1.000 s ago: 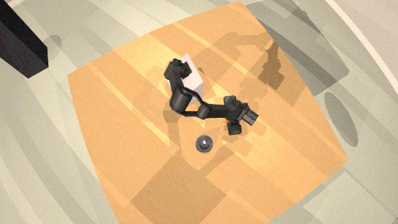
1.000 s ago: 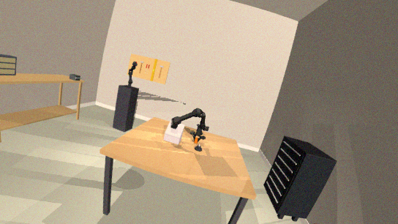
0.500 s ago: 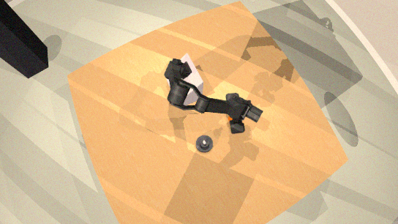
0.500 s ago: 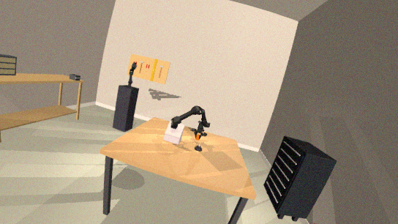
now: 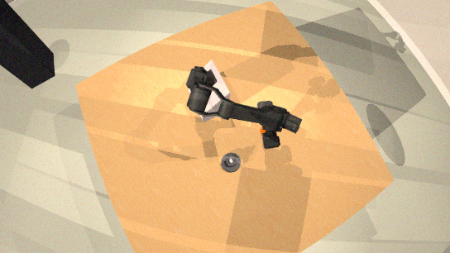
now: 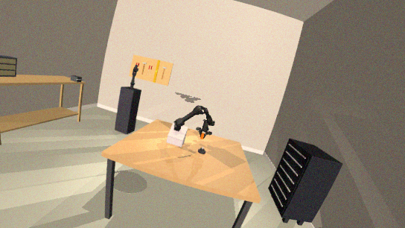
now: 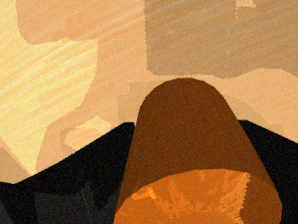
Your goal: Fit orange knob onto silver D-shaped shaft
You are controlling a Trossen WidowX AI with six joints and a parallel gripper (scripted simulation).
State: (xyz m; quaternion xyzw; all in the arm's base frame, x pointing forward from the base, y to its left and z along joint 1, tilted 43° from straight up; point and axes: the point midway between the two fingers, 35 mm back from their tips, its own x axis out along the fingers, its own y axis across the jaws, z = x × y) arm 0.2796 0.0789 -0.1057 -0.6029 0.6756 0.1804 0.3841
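The dark round pedestal lies 170 mm to the right of my gripper tip, 70 mm below it and 50 mm ahead of it. Round my gripper tip: orange knob (30 mm above).
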